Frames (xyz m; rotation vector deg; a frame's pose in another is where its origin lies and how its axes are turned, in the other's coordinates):
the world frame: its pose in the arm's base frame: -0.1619 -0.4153 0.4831 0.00 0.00 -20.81
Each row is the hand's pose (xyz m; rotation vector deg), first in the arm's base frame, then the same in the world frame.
Working: the arm's base frame: its pose in the world frame: 0.0038 0.4457 -0.4831 0.00 0.00 20.81

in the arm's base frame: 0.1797 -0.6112 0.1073 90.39 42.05 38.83
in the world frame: 0.3889 -0.0618 -0.3758 83.47 59.21 53.89
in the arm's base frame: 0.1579 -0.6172 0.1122 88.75 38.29 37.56
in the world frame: 0.3707 -0.0751 -0.3709 82.45 55.07 52.99
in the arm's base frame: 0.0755 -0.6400 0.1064 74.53 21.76 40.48
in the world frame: 0.3017 -0.1257 -0.3767 71.29 35.82 57.87
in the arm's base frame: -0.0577 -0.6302 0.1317 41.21 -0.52 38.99
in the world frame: 0.1737 -0.1639 -0.3514 41.71 7.12 58.86
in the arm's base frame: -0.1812 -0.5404 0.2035 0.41 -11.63 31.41
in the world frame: 0.0264 -0.1238 -0.2796 2.56 -11.62 52.15
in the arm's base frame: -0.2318 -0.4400 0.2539 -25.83 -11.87 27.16
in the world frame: -0.0566 -0.0479 -0.2292 -23.73 -16.67 47.53
